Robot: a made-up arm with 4 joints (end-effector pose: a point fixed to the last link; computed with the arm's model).
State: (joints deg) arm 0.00 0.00 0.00 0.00
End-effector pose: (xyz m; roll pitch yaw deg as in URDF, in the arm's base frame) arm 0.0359 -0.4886 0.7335 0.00 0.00 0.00
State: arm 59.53 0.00 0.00 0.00
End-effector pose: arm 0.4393 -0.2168 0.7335 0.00 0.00 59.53
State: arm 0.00 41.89 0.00 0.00
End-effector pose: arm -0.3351 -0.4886 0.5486 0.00 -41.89 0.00
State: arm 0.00 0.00 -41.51 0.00
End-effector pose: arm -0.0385 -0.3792 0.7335 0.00 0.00 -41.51
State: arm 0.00 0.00 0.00 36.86
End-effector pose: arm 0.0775 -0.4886 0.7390 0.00 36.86 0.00
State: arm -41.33 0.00 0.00 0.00
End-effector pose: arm -0.2957 -0.3906 0.7335 0.00 0.00 -41.33
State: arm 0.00 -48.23 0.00 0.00
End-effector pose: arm 0.4849 -0.4886 0.5826 0.00 48.23 0.00
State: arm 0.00 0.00 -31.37 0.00
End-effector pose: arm -0.0280 -0.4105 0.7335 0.00 0.00 -31.37
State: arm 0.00 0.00 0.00 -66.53
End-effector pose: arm -0.0014 -0.4886 0.6709 0.00 -66.53 0.00
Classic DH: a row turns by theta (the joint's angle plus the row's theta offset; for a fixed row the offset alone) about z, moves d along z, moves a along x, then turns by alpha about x. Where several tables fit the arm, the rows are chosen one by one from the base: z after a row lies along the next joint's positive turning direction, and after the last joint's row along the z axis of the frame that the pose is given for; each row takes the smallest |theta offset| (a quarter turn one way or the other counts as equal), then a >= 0, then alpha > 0; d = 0 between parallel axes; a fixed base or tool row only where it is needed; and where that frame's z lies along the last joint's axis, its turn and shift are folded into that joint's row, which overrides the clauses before.
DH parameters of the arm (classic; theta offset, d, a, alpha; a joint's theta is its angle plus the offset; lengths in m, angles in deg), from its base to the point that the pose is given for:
joint 1: 0 0.1565 0.0919 90
joint 2: 0 0.3357 0.0511 -90
joint 3: 0 0.5173 -0.078 -90
joint 4: 0 -0.1529 -0.0291 90
tool (fixed): 0 0.0597 0 0

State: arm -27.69 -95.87 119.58 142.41
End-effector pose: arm 0.3651 -0.5037 -0.0856 66.25 19.07 -160.88
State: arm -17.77 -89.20 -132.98 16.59
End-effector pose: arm 0.5917 -0.3644 0.1648 -74.13 -40.49 -130.56
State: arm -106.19 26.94 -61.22 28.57
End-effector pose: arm -0.2523 0.3634 0.6229 24.11 13.58 -158.55
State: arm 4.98 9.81 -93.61 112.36
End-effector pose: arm -0.0686 -0.3215 0.6532 156.16 65.12 69.47
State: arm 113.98 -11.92 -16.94 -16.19
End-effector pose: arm 0.3669 0.2733 0.7337 -3.46 -4.76 97.67
